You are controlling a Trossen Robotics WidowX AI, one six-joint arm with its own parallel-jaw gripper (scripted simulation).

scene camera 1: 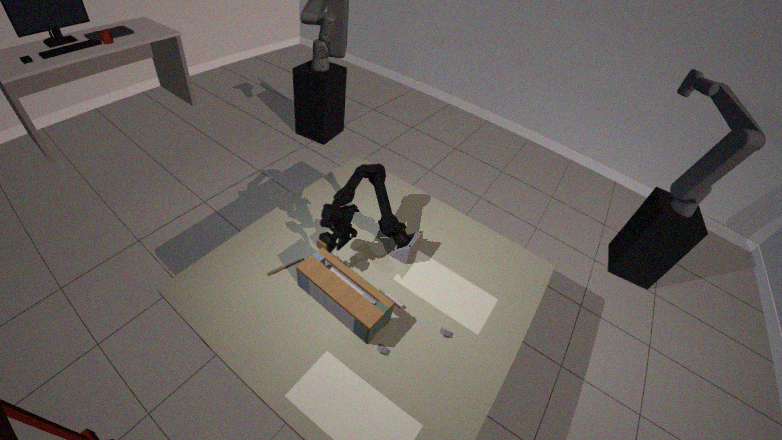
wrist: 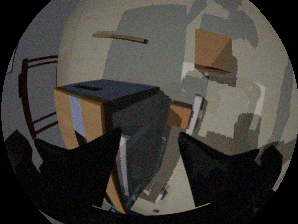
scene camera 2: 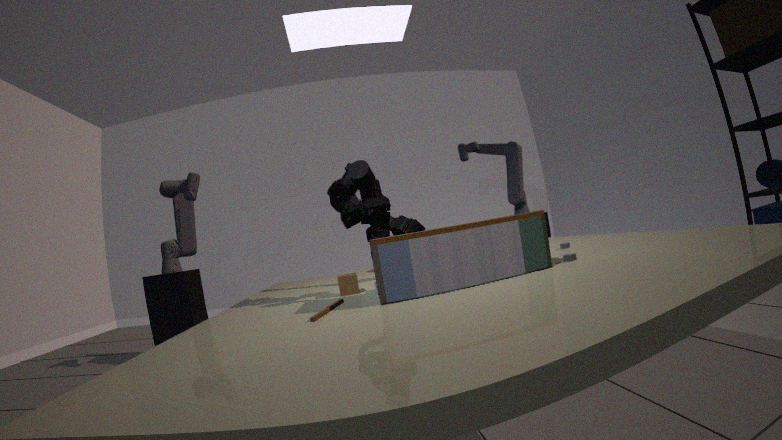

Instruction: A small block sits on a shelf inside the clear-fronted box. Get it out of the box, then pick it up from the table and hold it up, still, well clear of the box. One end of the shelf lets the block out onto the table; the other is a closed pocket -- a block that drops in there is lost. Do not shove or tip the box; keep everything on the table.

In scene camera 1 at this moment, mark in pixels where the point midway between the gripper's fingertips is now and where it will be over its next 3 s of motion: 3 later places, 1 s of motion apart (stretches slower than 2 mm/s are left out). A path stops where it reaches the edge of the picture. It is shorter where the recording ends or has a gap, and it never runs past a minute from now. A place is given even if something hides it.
My gripper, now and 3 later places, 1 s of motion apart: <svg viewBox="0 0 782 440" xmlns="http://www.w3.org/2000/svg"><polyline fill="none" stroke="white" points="333,251 333,254 332,259 332,263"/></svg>
